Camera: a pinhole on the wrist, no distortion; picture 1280 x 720 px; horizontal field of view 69.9 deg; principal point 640.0 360.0 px. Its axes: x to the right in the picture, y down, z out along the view. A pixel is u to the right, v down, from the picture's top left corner.
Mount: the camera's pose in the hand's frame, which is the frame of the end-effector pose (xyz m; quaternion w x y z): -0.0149 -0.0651 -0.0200 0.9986 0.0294 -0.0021 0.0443
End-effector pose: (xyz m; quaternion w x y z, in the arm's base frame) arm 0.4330 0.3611 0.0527 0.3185 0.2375 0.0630 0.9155
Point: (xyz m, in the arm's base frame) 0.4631 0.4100 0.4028
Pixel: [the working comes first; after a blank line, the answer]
In the camera's frame: 0.1733 0.1082 0.3334

1115.9 657.0
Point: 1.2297 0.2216 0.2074
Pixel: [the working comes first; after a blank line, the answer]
In the camera's frame: -0.5687 -0.1424 0.5526

outside the picture
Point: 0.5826 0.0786 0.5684
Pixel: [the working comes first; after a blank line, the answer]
In the camera's frame: -0.0228 0.3784 0.5336

outside the picture
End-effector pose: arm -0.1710 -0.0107 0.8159 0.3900 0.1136 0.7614 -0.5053
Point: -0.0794 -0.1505 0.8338
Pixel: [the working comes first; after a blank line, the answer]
In the camera's frame: -0.0234 0.0529 0.1779

519.7 632.3
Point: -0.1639 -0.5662 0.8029
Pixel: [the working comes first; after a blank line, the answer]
In the camera's frame: 0.1292 -0.1617 0.5119

871.1 70.7
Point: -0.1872 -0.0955 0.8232
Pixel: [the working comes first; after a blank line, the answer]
In the camera's frame: 0.0408 0.0130 0.0828

1091.2 503.6
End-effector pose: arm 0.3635 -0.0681 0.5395 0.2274 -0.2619 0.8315 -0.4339
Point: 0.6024 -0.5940 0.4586
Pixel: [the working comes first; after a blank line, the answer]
In the camera's frame: 0.1655 -0.1637 0.5329

924.4 78.8
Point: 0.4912 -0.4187 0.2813
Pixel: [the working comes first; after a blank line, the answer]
In the camera's frame: 0.1883 0.0909 0.4370

1034.5 550.5
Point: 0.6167 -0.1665 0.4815
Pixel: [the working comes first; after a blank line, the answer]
In the camera's frame: -0.1036 0.0305 0.2621

277.9 466.4
